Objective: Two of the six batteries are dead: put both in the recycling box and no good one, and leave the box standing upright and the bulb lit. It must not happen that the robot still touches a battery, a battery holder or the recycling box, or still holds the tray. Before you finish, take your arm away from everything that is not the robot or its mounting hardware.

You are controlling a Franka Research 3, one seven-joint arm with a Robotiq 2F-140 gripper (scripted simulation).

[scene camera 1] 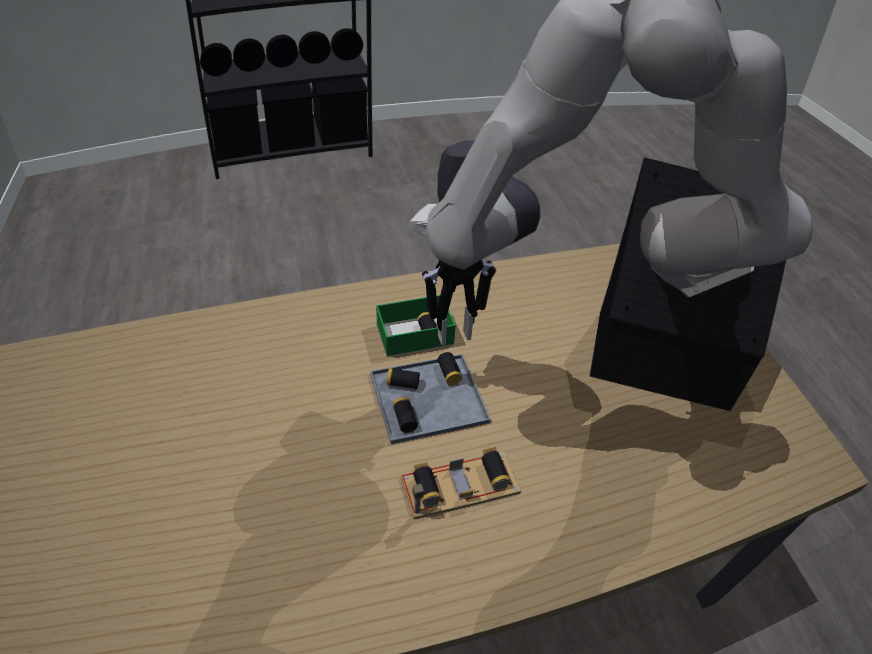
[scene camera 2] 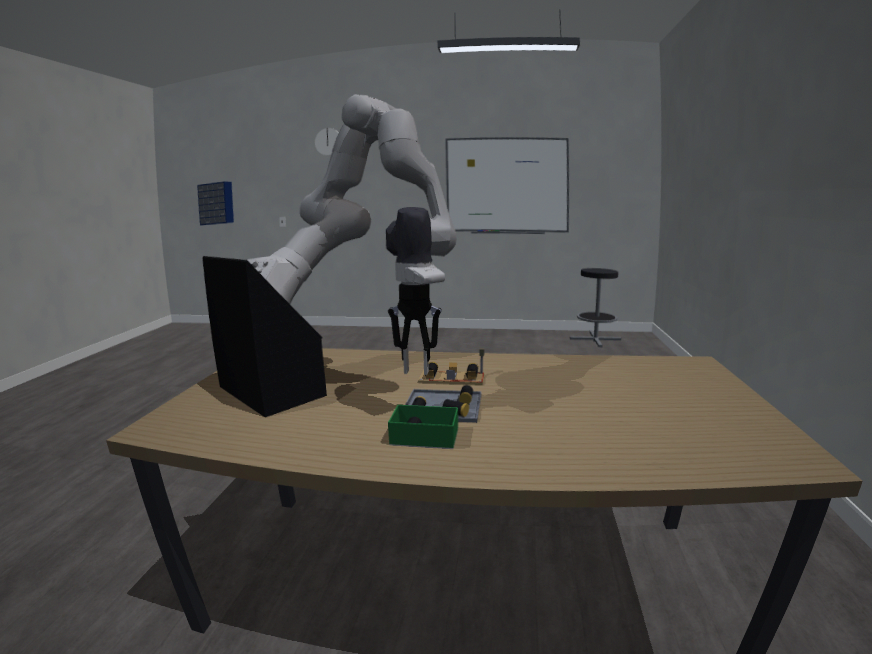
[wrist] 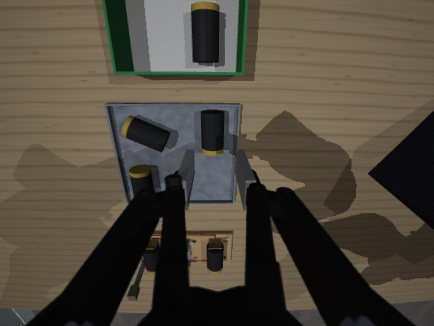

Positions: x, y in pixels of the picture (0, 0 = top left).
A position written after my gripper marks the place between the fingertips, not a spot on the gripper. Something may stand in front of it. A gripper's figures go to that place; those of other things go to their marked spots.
Labels:
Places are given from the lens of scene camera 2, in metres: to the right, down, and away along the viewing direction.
my gripper [scene camera 2: 416, 372]: -0.05, 0.12, 1.20
green recycling box [scene camera 2: 428, 435]: -0.02, 0.25, 1.04
grey tray [scene camera 2: 433, 397]: -0.01, 0.20, 1.32
The marked spots on the green recycling box and the grey tray are 0.29 m apart.

